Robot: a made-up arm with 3 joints. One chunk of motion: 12 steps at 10 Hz.
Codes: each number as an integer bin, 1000 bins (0 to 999) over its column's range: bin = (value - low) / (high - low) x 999, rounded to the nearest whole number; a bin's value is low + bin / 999 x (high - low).
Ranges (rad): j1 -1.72..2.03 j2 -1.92..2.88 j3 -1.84..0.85
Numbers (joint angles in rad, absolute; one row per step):
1: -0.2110 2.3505 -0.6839
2: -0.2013 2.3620 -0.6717
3: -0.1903 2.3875 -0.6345
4: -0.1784 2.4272 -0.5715
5: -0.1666 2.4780 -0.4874
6: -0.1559 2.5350 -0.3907
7: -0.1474 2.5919 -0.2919
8: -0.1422 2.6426 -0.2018
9: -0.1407 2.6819 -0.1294
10: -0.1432 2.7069 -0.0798
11: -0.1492 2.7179 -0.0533
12: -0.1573 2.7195 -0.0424
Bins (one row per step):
1: 402 889 429
2: 405 891 434
3: 408 896 448
4: 411 905 471
5: 414 915 502
6: 417 927 538
7: 419 939 575
8: 420 950 608
9: 421 958 635
10: 420 963 654
11: 418 965 664
12: 416 966 668

